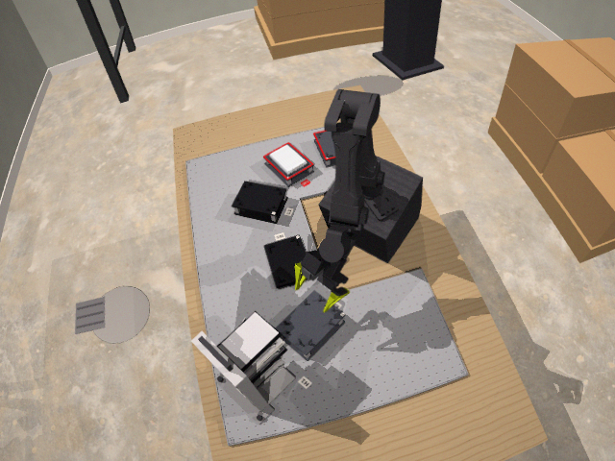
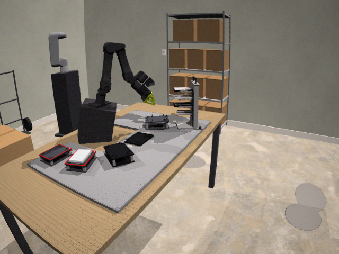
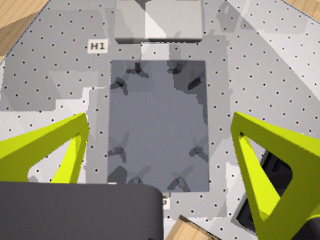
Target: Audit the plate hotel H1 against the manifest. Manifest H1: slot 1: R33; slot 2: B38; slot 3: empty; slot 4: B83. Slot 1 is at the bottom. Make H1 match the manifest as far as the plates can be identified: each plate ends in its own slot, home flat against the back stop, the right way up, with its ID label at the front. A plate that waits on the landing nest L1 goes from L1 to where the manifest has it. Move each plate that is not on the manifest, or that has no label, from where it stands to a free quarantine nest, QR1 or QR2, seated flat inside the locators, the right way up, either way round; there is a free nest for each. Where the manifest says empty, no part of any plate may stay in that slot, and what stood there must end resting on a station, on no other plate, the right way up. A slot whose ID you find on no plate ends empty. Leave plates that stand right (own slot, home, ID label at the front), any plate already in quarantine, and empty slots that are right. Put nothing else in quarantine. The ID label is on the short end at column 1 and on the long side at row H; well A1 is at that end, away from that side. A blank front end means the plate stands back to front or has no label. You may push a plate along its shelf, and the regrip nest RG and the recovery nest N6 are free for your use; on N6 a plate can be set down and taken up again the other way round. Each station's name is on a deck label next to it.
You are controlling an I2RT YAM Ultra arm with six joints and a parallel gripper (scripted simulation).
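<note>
The dark well plate lies 190 mm ahead of my hand, 70 mm to the left of it and 20 mm below it. Also, from my hand: RG deck label (80 mm behind, 30 mm to the right, 180 mm below); then H1 deck label (110 mm ahead, 150 mm to the left, 180 mm below); then regrip nest (20 mm ahead, 10 mm to the left, 120 mm below).
</note>
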